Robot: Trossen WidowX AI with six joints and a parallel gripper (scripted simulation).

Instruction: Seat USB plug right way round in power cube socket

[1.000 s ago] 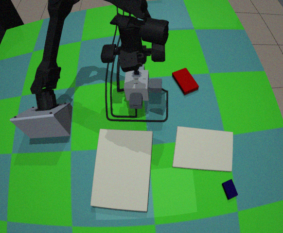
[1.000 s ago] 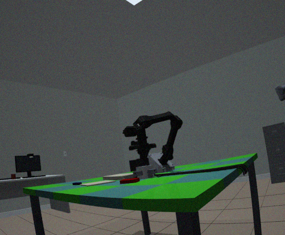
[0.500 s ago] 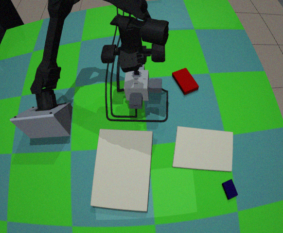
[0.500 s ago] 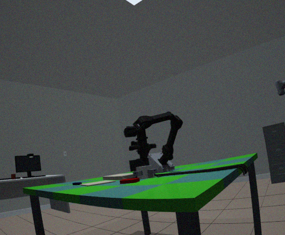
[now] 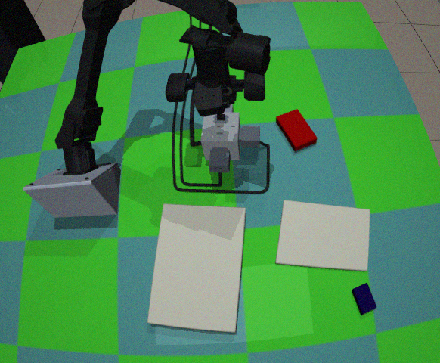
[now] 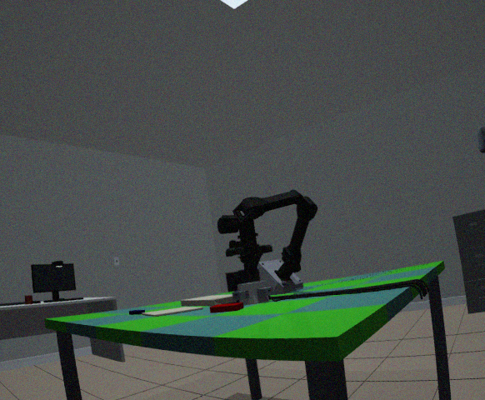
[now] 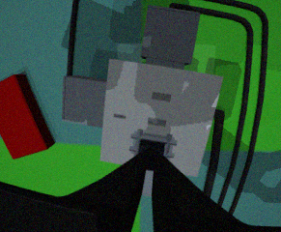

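Right now my gripper tip is 20 mm above the dark USB plug. Round my gripper tip: blue block (370 mm to the right, 300 mm ahead, 100 mm below); red block (170 mm ahead, 100 mm below, 30 mm to the left); USB socket (40 mm below).
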